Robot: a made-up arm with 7 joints.
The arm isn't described. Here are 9 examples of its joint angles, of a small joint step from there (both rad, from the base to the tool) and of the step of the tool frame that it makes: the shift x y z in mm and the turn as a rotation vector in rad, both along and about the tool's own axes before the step.
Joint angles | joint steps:
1: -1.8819 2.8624 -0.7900 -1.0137 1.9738 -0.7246 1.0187 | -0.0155 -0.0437 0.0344 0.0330 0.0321 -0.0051 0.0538
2: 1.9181 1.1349 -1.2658 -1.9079 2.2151 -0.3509 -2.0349 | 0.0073 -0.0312 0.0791 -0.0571 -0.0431 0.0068 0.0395
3: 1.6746 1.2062 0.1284 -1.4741 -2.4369 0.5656 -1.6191 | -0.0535 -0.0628 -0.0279 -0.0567 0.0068 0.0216 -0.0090
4: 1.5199 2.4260 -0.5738 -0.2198 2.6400 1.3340 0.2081 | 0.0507 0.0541 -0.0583 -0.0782 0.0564 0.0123 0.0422
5: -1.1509 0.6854 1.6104 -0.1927 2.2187 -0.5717 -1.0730 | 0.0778 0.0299 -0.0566 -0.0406 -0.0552 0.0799 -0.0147
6: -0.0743 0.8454 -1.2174 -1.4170 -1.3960 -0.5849 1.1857 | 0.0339 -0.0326 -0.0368 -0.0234 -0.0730 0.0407 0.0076
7: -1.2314 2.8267 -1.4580 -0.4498 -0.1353 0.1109 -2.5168 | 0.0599 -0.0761 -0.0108 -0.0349 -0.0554 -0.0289 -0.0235
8: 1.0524 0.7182 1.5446 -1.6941 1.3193 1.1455 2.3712 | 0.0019 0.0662 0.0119 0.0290 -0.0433 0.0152 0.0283
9: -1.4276 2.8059 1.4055 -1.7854 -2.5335 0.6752 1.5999 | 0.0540 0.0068 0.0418 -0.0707 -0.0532 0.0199 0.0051
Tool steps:
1: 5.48 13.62 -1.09 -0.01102 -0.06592 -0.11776
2: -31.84 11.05 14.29 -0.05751 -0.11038 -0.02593
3: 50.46 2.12 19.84 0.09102 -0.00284 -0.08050
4: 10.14 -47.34 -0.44 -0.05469 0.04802 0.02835
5: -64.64 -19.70 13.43 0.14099 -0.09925 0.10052
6: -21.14 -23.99 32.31 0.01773 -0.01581 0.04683
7: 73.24 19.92 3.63 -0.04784 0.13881 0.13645
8: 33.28 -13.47 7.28 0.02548 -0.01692 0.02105
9: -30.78 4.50 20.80 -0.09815 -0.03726 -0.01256
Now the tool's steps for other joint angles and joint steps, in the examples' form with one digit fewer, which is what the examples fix.
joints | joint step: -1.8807 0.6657 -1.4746 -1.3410 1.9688 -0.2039 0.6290 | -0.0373 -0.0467 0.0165 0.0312 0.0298 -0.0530 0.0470
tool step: 1.7 -28.9 27.8 0.0692 -0.0434 -0.0606
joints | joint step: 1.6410 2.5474 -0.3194 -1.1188 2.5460 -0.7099 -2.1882 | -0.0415 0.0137 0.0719 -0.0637 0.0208 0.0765 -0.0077
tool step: -12.3 36.7 3.9 0.0167 -0.0660 -0.1014
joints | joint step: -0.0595 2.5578 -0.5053 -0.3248 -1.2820 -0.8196 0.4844 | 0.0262 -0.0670 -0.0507 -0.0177 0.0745 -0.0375 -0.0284
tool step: -46.3 6.6 49.8 0.0190 -0.1311 0.0417
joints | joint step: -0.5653 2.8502 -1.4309 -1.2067 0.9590 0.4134 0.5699 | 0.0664 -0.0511 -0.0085 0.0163 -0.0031 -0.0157 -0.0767
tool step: -20.3 -27.4 14.2 0.0267 -0.0018 0.1546
